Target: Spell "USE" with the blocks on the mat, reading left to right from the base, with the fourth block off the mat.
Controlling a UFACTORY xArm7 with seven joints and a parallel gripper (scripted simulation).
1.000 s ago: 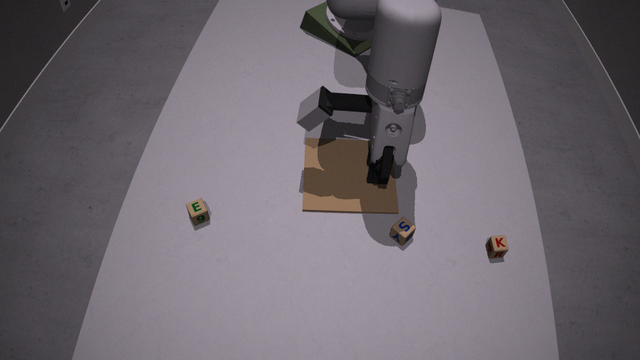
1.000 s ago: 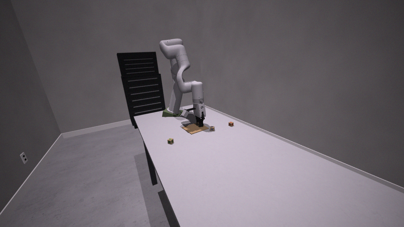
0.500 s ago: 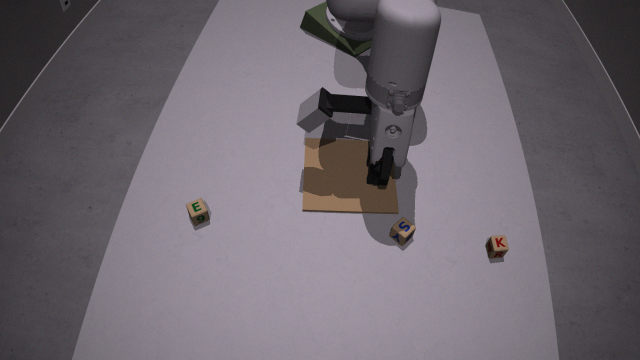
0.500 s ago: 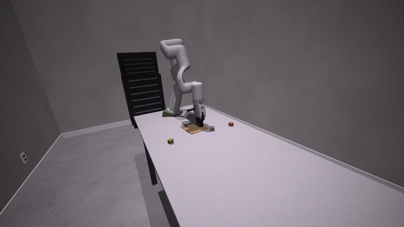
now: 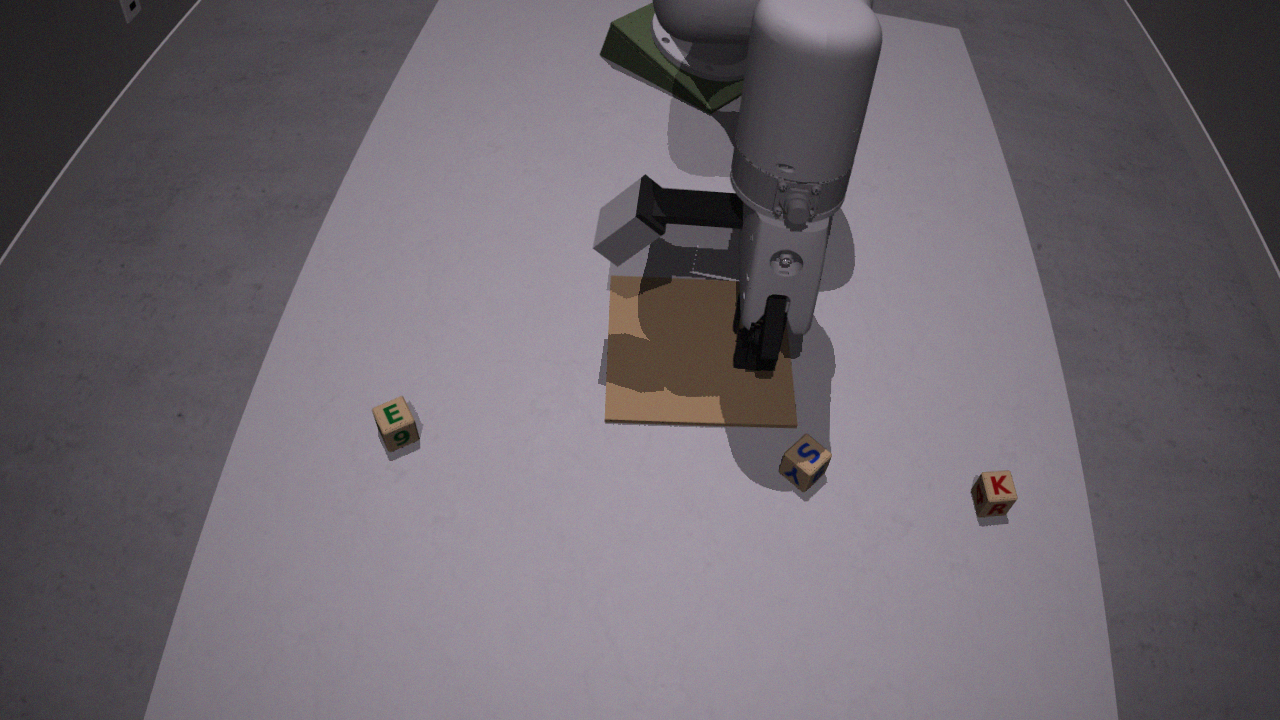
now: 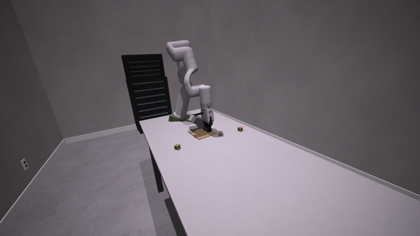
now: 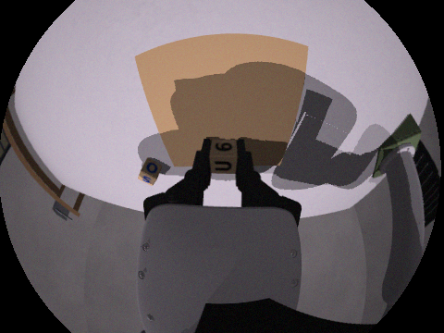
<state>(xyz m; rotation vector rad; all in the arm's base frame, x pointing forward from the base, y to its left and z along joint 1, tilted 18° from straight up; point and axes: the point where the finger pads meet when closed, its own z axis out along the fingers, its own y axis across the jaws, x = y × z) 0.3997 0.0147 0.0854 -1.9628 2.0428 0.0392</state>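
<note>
My hand is 10 mm above the U block. Round my hand: K block 130 mm ahead, 180 mm to the left, 10 mm below; then tan mat 40 mm to the right, 20 mm below; then S block 100 mm ahead, 30 mm to the left, 10 mm below.
</note>
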